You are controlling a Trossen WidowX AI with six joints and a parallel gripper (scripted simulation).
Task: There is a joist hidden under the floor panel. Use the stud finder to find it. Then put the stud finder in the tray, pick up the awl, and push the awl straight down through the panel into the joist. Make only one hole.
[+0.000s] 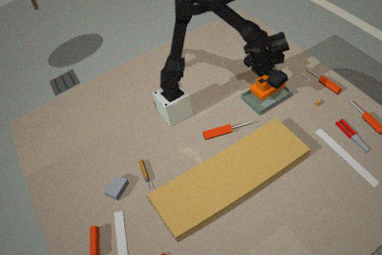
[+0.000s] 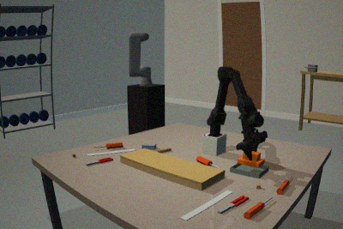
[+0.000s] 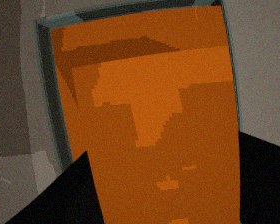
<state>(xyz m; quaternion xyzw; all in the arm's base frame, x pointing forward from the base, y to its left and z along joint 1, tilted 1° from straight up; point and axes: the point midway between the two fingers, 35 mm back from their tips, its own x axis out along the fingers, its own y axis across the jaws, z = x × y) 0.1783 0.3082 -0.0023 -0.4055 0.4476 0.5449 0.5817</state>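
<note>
My gripper tip is now 60 mm above the grey-green tray and 10 mm to the left of it. The rest, counted from my gripper tip: orange stud finder 20 mm to the right, 20 mm above; grey block 670 mm to the right, 60 mm below, 30 mm behind; awl 570 mm to the right, 60 mm below.
</note>
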